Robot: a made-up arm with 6 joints.
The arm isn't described. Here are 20 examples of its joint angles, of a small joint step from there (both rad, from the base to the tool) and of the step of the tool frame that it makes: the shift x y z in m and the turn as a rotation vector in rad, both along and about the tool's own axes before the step.
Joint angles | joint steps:
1: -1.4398 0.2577 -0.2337 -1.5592 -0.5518 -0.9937 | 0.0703 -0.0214 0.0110 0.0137 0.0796 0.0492
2: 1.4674 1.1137 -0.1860 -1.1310 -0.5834 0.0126 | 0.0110 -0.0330 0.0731 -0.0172 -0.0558 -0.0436
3: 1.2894 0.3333 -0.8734 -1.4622 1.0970 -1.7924 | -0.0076 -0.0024 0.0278 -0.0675 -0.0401 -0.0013
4: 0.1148 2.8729 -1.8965 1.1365 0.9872 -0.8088 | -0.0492 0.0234 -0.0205 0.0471 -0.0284 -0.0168
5: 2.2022 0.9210 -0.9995 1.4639 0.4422 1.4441 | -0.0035 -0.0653 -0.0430 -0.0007 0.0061 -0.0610
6: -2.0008 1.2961 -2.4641 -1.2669 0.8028 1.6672 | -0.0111 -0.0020 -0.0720 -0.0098 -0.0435 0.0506
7: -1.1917 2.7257 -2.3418 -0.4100 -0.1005 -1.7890 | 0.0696 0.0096 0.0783 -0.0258 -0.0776 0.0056
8: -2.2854 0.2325 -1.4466 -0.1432 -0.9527 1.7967 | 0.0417 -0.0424 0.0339 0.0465 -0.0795 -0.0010
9: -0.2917 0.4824 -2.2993 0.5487 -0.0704 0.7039 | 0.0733 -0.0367 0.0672 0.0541 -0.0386 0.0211
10: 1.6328 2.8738 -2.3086 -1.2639 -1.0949 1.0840 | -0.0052 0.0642 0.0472 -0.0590 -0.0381 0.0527
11: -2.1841 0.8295 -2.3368 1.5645 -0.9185 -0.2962 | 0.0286 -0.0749 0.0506 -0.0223 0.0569 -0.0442
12: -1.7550 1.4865 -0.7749 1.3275 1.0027 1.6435 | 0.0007 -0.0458 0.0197 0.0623 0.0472 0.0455
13: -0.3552 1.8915 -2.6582 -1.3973 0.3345 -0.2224 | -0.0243 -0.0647 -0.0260 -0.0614 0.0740 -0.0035
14: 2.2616 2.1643 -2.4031 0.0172 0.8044 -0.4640 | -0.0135 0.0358 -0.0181 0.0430 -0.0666 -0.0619
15: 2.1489 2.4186 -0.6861 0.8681 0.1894 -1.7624 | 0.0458 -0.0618 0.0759 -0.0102 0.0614 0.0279
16: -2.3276 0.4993 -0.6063 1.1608 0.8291 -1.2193 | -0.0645 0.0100 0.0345 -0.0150 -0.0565 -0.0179
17: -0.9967 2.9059 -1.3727 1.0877 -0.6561 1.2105 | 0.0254 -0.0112 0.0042 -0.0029 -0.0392 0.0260
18: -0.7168 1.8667 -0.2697 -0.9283 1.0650 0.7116 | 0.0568 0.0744 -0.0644 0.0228 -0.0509 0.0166
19: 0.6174 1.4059 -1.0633 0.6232 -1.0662 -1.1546 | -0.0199 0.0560 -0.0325 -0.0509 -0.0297 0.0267
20: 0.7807 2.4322 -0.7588 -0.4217 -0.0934 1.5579 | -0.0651 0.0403 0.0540 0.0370 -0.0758 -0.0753
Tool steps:
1: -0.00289 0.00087 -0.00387 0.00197 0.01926 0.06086
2: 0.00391 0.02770 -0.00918 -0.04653 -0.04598 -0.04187
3: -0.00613 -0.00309 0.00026 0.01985 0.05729 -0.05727
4: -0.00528 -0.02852 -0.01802 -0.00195 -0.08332 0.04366
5: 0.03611 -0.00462 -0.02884 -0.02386 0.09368 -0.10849
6: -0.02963 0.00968 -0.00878 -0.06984 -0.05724 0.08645
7: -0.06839 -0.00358 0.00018 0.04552 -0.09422 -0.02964
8: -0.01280 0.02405 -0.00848 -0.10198 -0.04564 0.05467
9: -0.03617 -0.01238 -0.00718 0.01867 -0.04989 0.14111
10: 0.06777 0.00928 -0.01319 -0.04613 0.08571 0.12289
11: -0.02568 0.02750 -0.00419 -0.02723 0.04941 -0.02137
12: 0.00215 -0.01658 -0.00854 0.04837 0.06191 0.05561
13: 0.02094 -0.06241 -0.01247 0.09513 0.09961 -0.04503
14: 0.00774 -0.00467 0.01861 0.00820 -0.05171 -0.02466
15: 0.00219 0.03305 -0.01376 -0.07106 0.01266 -0.02375
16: 0.01412 -0.01213 0.00467 0.11274 0.02876 0.01171
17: 0.00952 0.00111 -0.00967 -0.04525 0.00871 0.00890
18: -0.02803 0.01037 -0.01374 -0.01298 -0.05157 -0.00909
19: 0.01255 0.01340 0.01243 0.00808 -0.03295 -0.02045
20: -0.00698 -0.03506 0.01182 0.00803 0.02746 0.03110
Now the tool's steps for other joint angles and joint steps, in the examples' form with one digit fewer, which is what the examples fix.
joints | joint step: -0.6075 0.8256 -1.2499 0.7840 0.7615 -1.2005 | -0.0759 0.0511 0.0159 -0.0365 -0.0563 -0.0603
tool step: 0.0233 -0.0202 0.0224 0.0911 0.0934 -0.0497
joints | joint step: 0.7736 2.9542 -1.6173 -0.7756 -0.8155 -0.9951 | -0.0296 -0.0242 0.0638 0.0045 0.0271 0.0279
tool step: 0.0087 0.0076 -0.0203 -0.0463 0.0415 0.0660
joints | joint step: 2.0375 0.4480 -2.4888 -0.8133 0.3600 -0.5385 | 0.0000 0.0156 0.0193 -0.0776 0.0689 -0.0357
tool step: 0.0073 0.0194 0.0074 -0.0438 0.0810 -0.1174
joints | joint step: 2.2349 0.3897 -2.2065 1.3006 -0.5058 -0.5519 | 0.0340 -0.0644 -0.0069 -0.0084 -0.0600 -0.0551
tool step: -0.0566 0.0130 -0.0043 0.0128 -0.1004 -0.0016
